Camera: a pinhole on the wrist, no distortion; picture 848 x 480 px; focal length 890.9 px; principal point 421.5 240.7 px. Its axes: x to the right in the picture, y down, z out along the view. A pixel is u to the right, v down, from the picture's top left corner.
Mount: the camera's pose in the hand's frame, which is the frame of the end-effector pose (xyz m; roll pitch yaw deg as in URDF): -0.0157 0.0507 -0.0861 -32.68 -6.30 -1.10
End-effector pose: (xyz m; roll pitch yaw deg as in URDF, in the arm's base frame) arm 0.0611 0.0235 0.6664 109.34 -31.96 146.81
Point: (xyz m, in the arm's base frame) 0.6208 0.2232 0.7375
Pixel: 105 282
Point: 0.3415 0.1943 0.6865
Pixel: 277 57
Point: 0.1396 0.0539 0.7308
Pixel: 565 64
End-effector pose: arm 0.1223 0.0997 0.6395 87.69 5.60 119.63
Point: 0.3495 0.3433 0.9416
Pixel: 657 222
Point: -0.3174 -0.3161 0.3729
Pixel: behind the camera
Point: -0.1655 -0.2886 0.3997
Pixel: behind the camera
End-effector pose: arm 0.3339 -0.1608 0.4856 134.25 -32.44 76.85
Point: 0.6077 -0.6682 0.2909
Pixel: outside the picture
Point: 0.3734 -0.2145 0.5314
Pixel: 551 46
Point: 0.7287 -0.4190 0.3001
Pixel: 119 94
